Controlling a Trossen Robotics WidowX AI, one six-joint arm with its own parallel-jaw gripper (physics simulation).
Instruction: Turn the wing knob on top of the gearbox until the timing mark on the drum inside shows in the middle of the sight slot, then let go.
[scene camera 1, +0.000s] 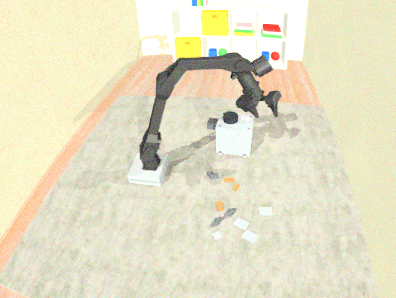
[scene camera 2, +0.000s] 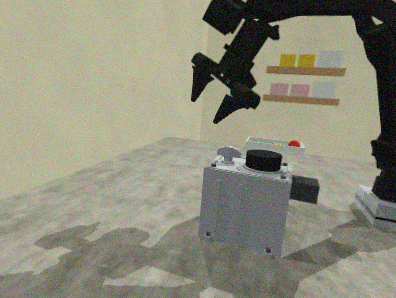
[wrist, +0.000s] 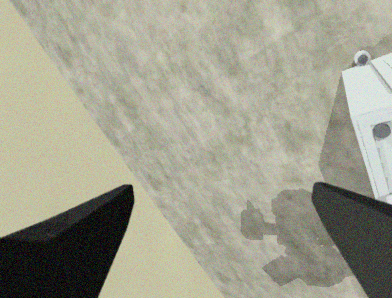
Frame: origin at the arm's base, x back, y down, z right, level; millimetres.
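Seen in the pictures: gripper, between the fingertips: (scene camera 1: 267, 117) (scene camera 2: 203, 111) (wrist: 222, 192); arm's base, origin of its link: (scene camera 1: 151, 164) (scene camera 2: 391, 198).
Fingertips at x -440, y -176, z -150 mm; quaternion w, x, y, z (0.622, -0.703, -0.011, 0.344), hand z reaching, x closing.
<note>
Offsets run from my fingertips to a thing's top centre. "pt": to the spot under its first point. Level surfaces: height alone.
The gearbox @(dx +151, dy +52, dz -79 mm) (scene camera 1: 234, 140) (scene camera 2: 245, 210) (wrist: 365, 95) is a pale box standing upright on the mat; part of it shows at the right edge of the wrist view. The grey wing knob @(dx +84, dy +56, dz -77 mm) (scene camera 2: 229, 153) stands on its top, beside a round black cap @(pt dx +150, dy +59, dz -62 mm) (scene camera 1: 230, 117) (scene camera 2: 263, 160). In scene camera 1 the knob is too washed out to make out clearly. My gripper (scene camera 1: 267, 116) (scene camera 2: 204, 112) (wrist: 222, 192) is open and empty, above and off to the knob's side of the gearbox, apart from it. The sight slot and timing mark cannot be made out.
A dark block @(pt dx +226, dy +98, dz -61 mm) (scene camera 1: 212, 123) (scene camera 2: 305, 189) sticks out from the gearbox's side. Orange pieces @(dx +140, dy +217, dz +274 mm) (scene camera 1: 220, 206), grey pieces @(dx +98, dy +196, dz +306 mm) (scene camera 1: 230, 212) and pale tiles @(dx +53, dy +221, dz +339 mm) (scene camera 1: 241, 223) lie on the mat @(dy +224 mm) (scene camera 1: 125, 240). A white tray (scene camera 2: 275, 146) with a red ball (scene camera 2: 294, 144) stands behind the gearbox.
</note>
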